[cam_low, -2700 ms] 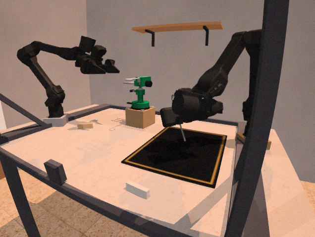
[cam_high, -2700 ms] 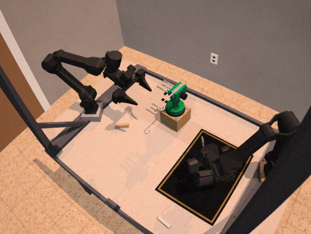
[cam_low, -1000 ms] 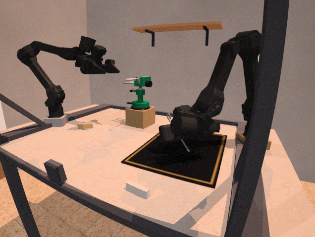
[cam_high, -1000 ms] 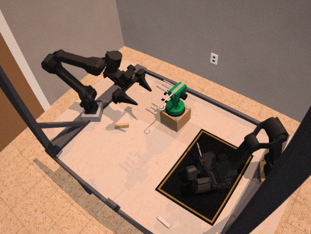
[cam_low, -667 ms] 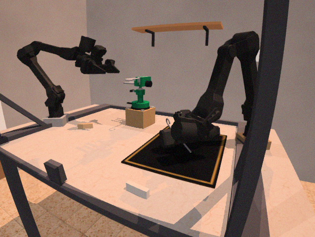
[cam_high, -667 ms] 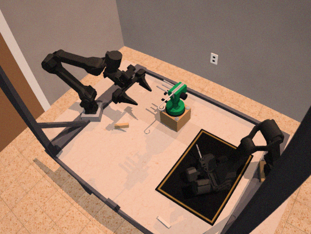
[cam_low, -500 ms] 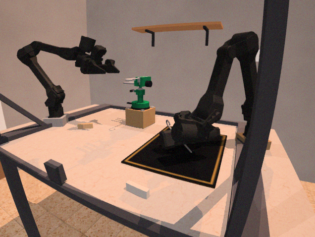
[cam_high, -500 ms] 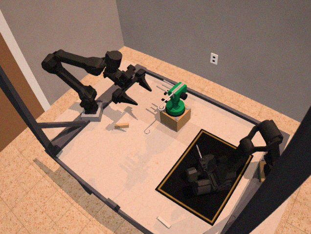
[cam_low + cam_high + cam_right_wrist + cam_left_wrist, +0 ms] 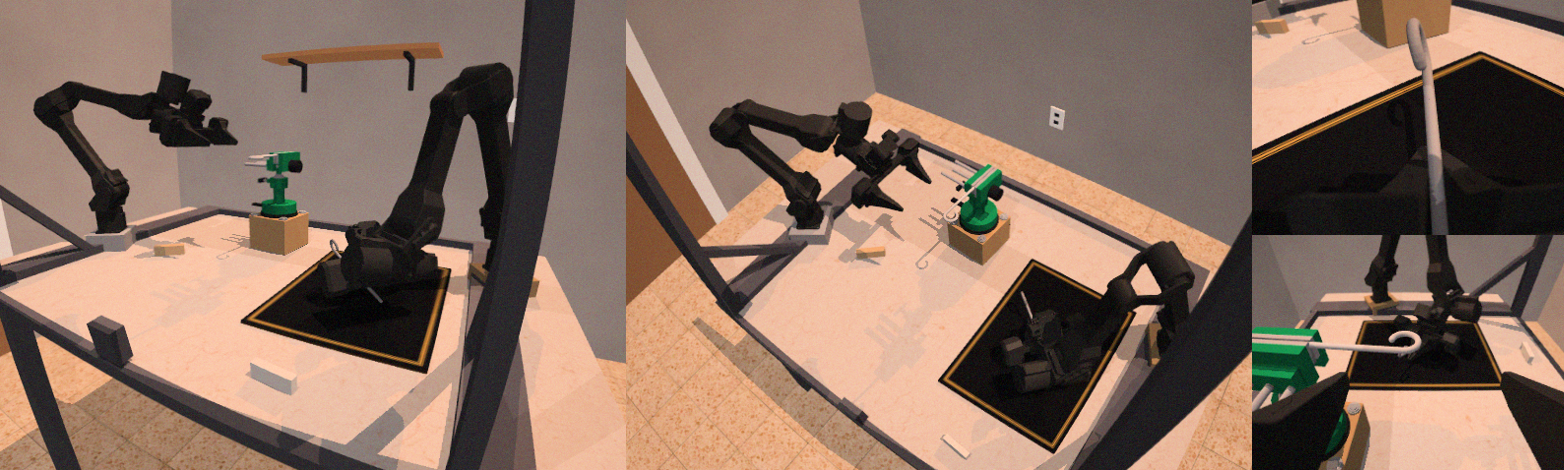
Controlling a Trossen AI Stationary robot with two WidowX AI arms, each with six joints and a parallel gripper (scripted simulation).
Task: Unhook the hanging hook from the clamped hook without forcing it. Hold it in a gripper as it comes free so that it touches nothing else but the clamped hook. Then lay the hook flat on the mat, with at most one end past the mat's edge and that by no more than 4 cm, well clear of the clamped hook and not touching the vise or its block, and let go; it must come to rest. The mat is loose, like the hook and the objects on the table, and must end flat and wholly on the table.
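My right hand is 20 mm past the mat, 30 mm to the left of it and 30 mm above it. Also, from my right hand: white block 300 mm behind, 50 mm to the left, 20 mm below; small wooden block 50 mm ahead, 450 mm to the left, 20 mm below.
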